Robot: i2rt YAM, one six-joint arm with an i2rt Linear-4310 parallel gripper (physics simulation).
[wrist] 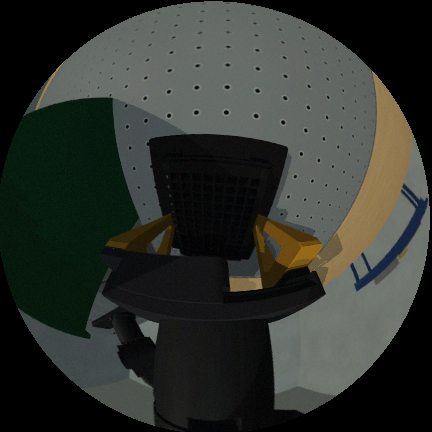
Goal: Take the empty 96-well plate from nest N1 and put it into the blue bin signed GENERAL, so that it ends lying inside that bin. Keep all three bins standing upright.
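Places are measured from the arm's base along level axes (x ahead, y left, z up), in millimetres.
Pixels of known places: gripper, fingertip midpoint: (213, 217); arm's base, origin of the base link: (120, 313).
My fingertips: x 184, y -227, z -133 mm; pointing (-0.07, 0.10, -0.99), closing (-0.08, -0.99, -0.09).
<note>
Ahead of a thing's pixels: the offset from my fingertips to its top centre. "pt": to the spot under its first point. Level surfaces: height alone.
The dark 96-well plate @(dx -2, dy +1, dz +10 mm) (215, 200) lies in the dark nest @(dx -2, dy +1, dz -1 mm) (217, 145), whose far rim shows beyond it. The rows of wells face up toward the camera. My gripper (213, 217) has one orange finger at each long side of the plate, with the fingertips against its sides near the end closest to the wrist. It is shut on the plate. The contact at the fingertips is dark and hard to see. The nest's label does not show. The blue bin signed GENERAL cannot be made out in the wrist view.
A large dark green surface @(pt dx +76, dy +106, dz +70 mm) (60, 200) fills the left side. The grey perforated table top @(dz -16 mm) (225, 75) extends beyond the nest, with a pale wooden edge (395, 130) at the right. A blue rail-like frame (400, 245) shows beyond that edge. A dark jointed object (135, 345) shows at the lower left.
</note>
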